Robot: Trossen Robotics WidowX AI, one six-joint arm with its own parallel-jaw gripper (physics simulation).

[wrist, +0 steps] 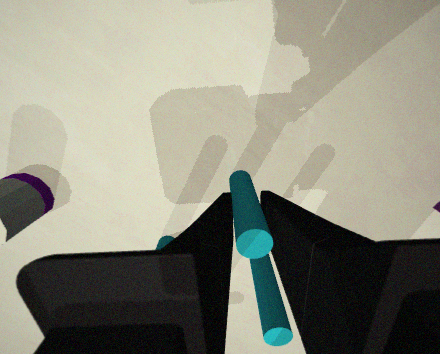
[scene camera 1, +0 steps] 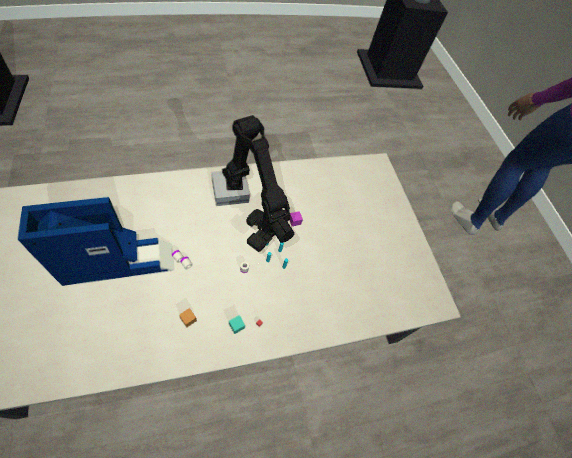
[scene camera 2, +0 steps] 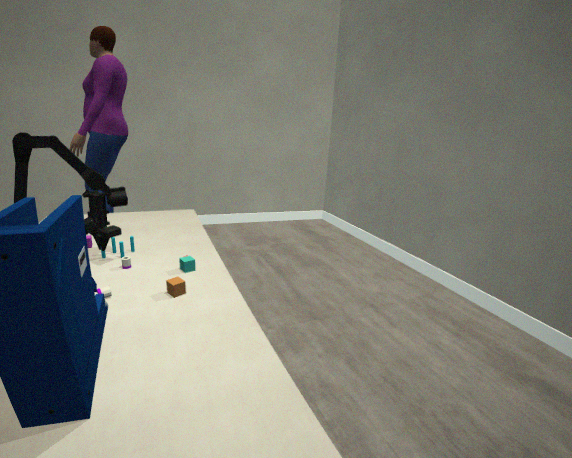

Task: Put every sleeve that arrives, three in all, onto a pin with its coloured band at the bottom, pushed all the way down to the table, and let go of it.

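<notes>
My gripper (wrist: 245, 200) is low at a teal pin (wrist: 252, 220) (scene camera 2: 103, 254), which fills the narrow gap between its fingertips. The gripper looks shut on this upright pin, with no sleeve between the fingers. A second pin (wrist: 271, 305) shows behind it between the fingers. Other bare pins (scene camera 1: 281, 246) (scene camera 1: 269, 257) (scene camera 1: 285, 263) stand close by. One white sleeve (scene camera 1: 244, 266) (scene camera 2: 126, 262) stands upright off the pins, purple band at the bottom. Two more sleeves (scene camera 1: 177, 255) (scene camera 1: 186, 262) lie end to end by the chute. The arm hides part of the pin group in scene camera 1.
A blue dispenser (scene camera 1: 85, 257) (scene camera 2: 45, 320) stands at the left. A magenta cube (scene camera 1: 296, 218) is right beside the gripper. An orange cube (scene camera 1: 188, 317) (scene camera 2: 176, 287), a teal cube (scene camera 1: 237, 324) (scene camera 2: 187, 264) and a small red cube (scene camera 1: 259, 323) lie toward the front edge.
</notes>
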